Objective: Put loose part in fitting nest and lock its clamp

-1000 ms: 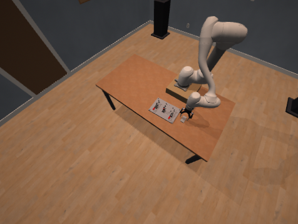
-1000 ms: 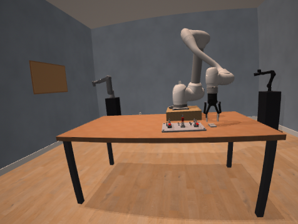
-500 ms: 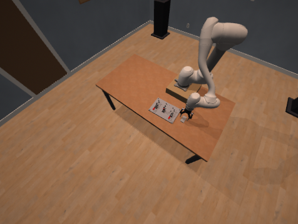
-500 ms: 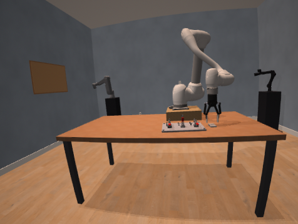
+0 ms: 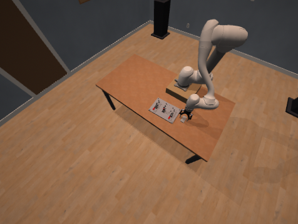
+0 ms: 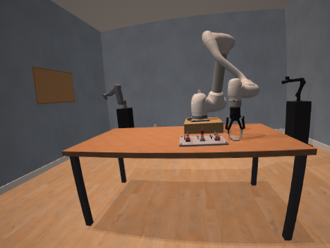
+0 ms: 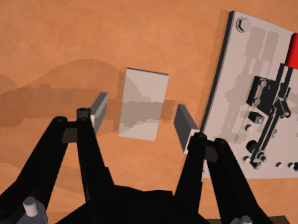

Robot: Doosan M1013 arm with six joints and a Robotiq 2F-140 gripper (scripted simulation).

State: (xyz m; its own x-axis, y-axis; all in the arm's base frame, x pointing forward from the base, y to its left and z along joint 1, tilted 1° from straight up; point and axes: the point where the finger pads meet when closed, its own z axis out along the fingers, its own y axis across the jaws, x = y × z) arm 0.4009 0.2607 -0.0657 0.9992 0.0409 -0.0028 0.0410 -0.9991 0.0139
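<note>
My gripper is now 3 cm above the loose part. Round my hand: fixture 26 cm to the right, 3 cm below, 3 cm ahead.
</note>
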